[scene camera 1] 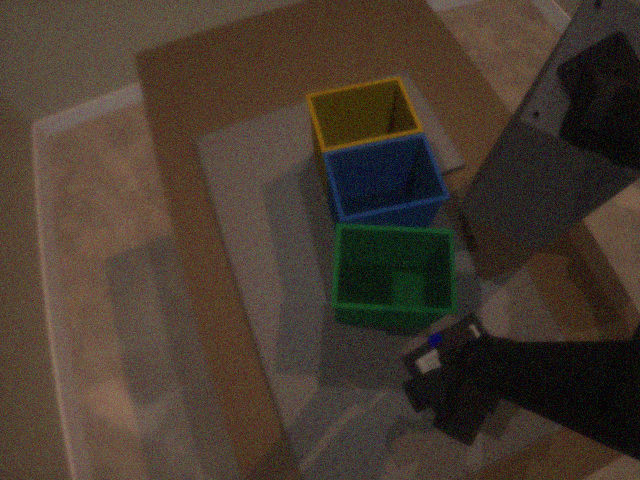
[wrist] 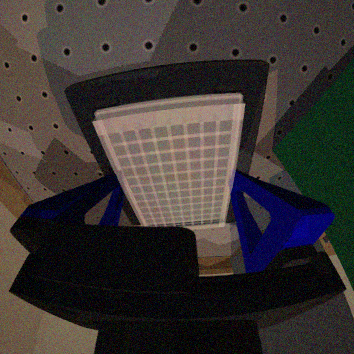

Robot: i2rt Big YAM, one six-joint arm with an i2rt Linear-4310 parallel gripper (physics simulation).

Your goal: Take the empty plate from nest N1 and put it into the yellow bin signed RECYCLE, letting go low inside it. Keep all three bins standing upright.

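Pixels of known places: gripper, fingertip midpoint: [wrist: 176, 175]; arm's base at its link origin: [scene camera 1: 607, 89].
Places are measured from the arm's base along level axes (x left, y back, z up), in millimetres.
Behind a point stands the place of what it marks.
Note:
The pale, grid-patterned plate [wrist: 175, 160] {x 284, y -227, z -333 mm} [scene camera 1: 428, 361] {x 262, y -254, z -334 mm} lies flat within the dark nest frame [wrist: 165, 75] {x 299, y -274, z -347 mm}. The nest label cannot be read. My gripper [wrist: 176, 175] {x 278, y -204, z -345 mm} [scene camera 1: 450, 357] {x 278, y -204, z -345 mm} is shut on the plate, a blue finger against each side; contact on the left is hard to see. In the scene view, the arm hides most of the plate. The yellow bin [scene camera 1: 318, 125] {x -153, y -360, z -179 mm} stands upright farthest from the gripper; its RECYCLE sign does not show.
The blue bin [scene camera 1: 387, 210] {x 30, y -288, z -179 mm} stands upright between the yellow bin and the green bin [scene camera 1: 392, 312] {x 180, y -315, z -219 mm} [wrist: 325, 170] {x 196, y -256, z -311 mm}. The green bin is upright and close beside the gripper. The black arm reaches in from the right. A grey slab [scene camera 1: 547, 191] {x 52, y -16, z -181 mm} lies right of the bins.

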